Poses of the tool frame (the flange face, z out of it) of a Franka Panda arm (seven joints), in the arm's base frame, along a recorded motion.
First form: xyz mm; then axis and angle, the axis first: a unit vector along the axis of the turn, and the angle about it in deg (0 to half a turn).
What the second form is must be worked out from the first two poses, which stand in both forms.
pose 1, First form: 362.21, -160.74, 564.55, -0.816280, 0.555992, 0.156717, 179.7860
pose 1, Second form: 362.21, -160.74, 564.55, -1.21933, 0.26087, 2.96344
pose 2, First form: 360.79, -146.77, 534.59, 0.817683, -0.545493, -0.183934, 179.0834
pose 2, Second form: 360.79, -146.77, 534.59, -1.21042, 0.29637, 2.91621
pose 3, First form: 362.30, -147.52, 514.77, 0.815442, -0.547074, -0.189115, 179.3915
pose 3, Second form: 362.30, -147.52, 514.77, -1.21734, 0.30743, 2.91344
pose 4, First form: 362.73, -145.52, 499.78, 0.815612, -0.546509, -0.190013, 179.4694
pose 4, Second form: 362.73, -145.52, 499.78, -1.21645, 0.30982, 2.91363
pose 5, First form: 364.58, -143.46, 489.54, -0.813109, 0.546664, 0.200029, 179.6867
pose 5, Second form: 364.58, -143.46, 489.54, -1.22259, 0.33448, 2.91278
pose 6, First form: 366.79, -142.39, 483.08, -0.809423, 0.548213, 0.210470, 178.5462
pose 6, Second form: 366.79, -142.39, 483.08, -1.23236, 0.36246, 2.91486
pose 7, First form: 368.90, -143.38, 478.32, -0.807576, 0.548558, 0.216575, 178.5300
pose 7, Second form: 368.90, -143.38, 478.32, -1.23780, 0.37236, 2.90663
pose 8, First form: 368.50, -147.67, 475.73, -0.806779, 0.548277, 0.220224, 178.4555
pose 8, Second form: 368.50, -147.67, 475.73, -1.23980, 0.37907, 2.90284
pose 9, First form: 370.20, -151.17, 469.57, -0.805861, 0.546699, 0.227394, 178.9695
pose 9, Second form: 370.20, -151.17, 469.57, -1.24233, 0.38580, 2.88613
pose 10, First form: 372.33, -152.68, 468.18, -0.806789, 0.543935, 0.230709, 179.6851
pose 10, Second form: 372.33, -152.68, 468.18, -1.23913, 0.38467, 2.87237
